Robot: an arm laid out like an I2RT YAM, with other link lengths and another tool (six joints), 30 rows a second.
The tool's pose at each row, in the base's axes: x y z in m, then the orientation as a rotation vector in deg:
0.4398, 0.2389, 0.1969, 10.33, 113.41, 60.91
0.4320, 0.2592, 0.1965, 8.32, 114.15, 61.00
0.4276, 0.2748, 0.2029, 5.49, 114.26, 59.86
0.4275, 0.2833, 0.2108, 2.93, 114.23, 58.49
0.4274, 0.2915, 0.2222, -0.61, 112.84, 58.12
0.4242, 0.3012, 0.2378, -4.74, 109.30, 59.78
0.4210, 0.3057, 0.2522, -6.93, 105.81, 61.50
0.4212, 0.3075, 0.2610, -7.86, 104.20, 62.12
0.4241, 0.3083, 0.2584, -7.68, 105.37, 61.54
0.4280, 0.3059, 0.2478, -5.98, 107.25, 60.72
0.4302, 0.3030, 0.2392, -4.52, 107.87, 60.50
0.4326, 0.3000, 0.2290, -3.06, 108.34, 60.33
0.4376, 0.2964, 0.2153, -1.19, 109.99, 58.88
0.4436, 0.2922, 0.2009, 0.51, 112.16, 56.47
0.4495, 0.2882, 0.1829, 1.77, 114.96, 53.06
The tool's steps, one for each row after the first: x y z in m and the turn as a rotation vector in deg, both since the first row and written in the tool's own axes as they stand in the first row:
0.0148, 0.0144, 0.0068, -0.47, 1.26, -1.12
0.0211, 0.0300, 0.0114, -0.71, 1.86, -3.50
0.0204, 0.0412, 0.0144, -0.77, 2.23, -5.84
0.0173, 0.0547, 0.0163, -2.32, 2.13, -8.63
0.0143, 0.0731, 0.0157, -6.21, 1.17, -11.28
0.0095, 0.0874, 0.0122, -9.48, -0.35, -12.61
0.0048, 0.0949, 0.0111, -10.87, -1.11, -13.25
0.0050, 0.0928, 0.0144, -9.96, -0.41, -13.17
0.0080, 0.0825, 0.0187, -8.07, 0.23, -12.07
0.0105, 0.0738, 0.0208, -7.16, 0.13, -11.11
0.0139, 0.0638, 0.0235, -6.35, -0.07, -10.15
0.0176, 0.0502, 0.0287, -4.13, 0.18, -9.30
0.0208, 0.0354, 0.0345, -1.18, 0.66, -8.90
0.0263, 0.0181, 0.0412, 2.47, 1.59, -9.09

